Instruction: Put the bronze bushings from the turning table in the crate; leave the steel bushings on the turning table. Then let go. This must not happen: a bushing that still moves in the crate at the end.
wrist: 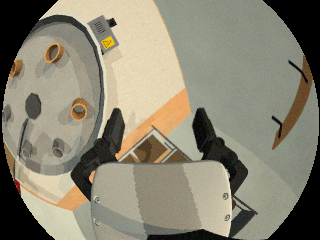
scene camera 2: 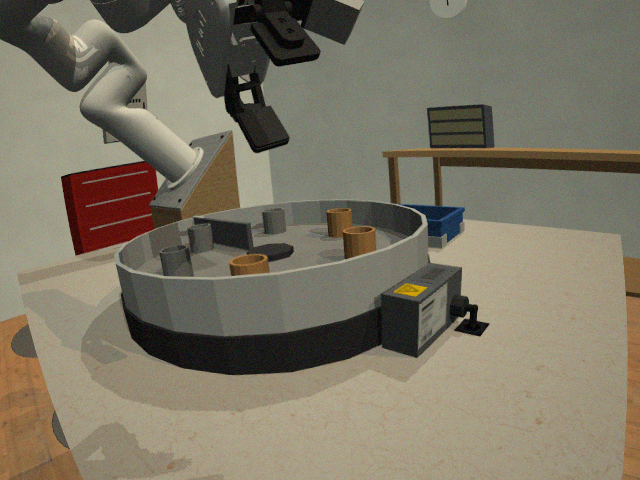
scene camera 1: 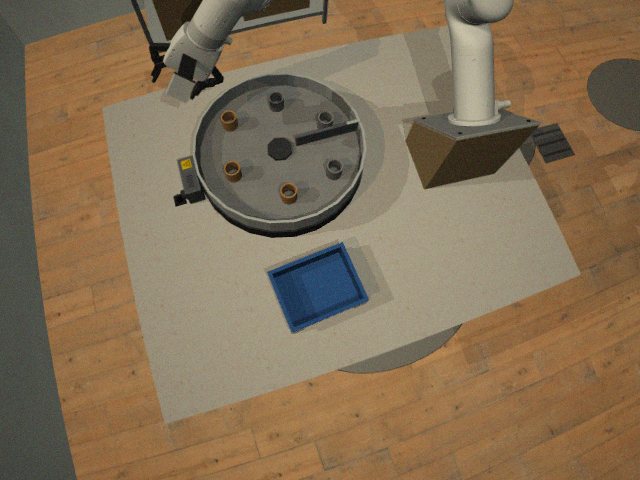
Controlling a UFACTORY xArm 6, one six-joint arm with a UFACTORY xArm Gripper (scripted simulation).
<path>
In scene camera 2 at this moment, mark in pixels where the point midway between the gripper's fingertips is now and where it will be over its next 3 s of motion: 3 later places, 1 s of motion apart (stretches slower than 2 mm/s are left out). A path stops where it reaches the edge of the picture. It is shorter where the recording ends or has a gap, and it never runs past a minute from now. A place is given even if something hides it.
My gripper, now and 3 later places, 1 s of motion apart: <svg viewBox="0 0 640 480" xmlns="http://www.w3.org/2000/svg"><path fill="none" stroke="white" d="M284 108L210 130L186 146L191 174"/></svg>
</path>
